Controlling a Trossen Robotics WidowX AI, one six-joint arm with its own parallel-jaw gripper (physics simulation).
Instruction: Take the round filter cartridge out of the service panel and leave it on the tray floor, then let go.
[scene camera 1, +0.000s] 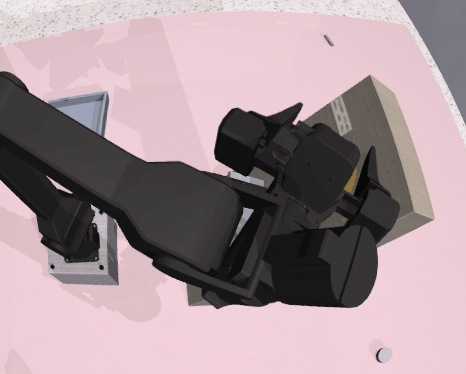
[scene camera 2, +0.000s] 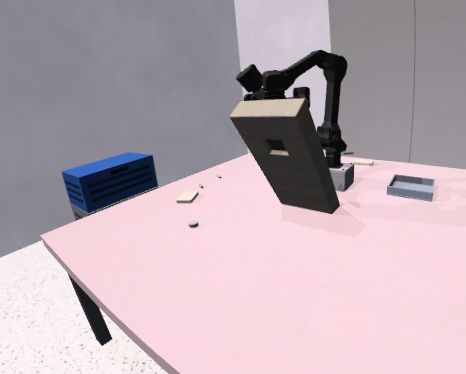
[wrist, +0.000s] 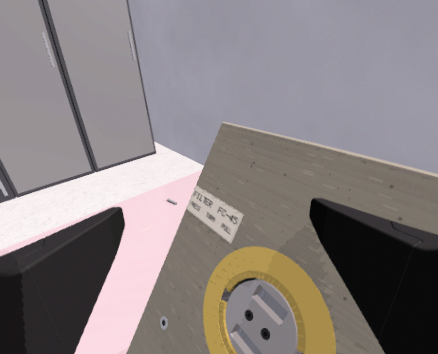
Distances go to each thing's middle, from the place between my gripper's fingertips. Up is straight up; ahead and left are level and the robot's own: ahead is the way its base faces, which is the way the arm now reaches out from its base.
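I consider the FILTER FC-45 label (wrist: 223, 219), which sits 40 mm to the left of my hand, 20 mm ahead of it and 30 mm below it. The round grey filter cartridge (wrist: 256, 309) is 30 mm to the right of my hand and 20 mm ahead of it, and it is also 70 mm below it. Then there is the grey tray (scene camera 1: 91, 109), a long way behind my hand, far to the left of it and far below it.
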